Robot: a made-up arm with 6 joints. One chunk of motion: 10 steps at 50 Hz.
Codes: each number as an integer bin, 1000 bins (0 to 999) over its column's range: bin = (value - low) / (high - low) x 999, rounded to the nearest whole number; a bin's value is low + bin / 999 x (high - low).
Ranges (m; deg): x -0.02..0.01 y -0.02..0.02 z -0.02..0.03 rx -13..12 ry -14..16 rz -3..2
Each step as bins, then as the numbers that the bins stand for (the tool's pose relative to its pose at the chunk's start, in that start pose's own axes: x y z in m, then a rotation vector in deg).
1 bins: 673 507 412 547 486 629
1 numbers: 0.0002 0.0003 0.0006 0.69 0.59 0.15
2 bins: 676 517 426 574 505 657
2 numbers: 0.0003 0.0007 0.0013 1.36 1.17 0.29
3 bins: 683 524 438 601 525 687
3 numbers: 0.0005 0.0010 0.0019 2.04 1.77 0.44
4 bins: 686 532 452 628 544 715
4 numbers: 0.0006 0.0013 0.0026 2.72 2.34 0.58
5 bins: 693 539 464 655 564 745
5 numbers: 0.0008 0.0016 0.0032 3.39 2.94 0.73
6 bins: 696 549 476 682 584 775
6 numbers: 0.0009 0.0020 0.0038 4.07 3.54 0.88
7 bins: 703 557 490 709 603 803
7 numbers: 0.0011 0.0023 0.0045 4.74 4.11 1.02
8 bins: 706 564 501 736 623 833
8 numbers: 0.0012 0.0026 0.0051 5.42 4.71 1.17
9 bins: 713 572 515 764 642 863
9 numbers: 0.0014 0.0029 0.0058 6.12 5.28 1.32
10 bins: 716 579 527 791 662 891
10 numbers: 0.0015 0.0032 0.0064 6.79 5.88 1.46
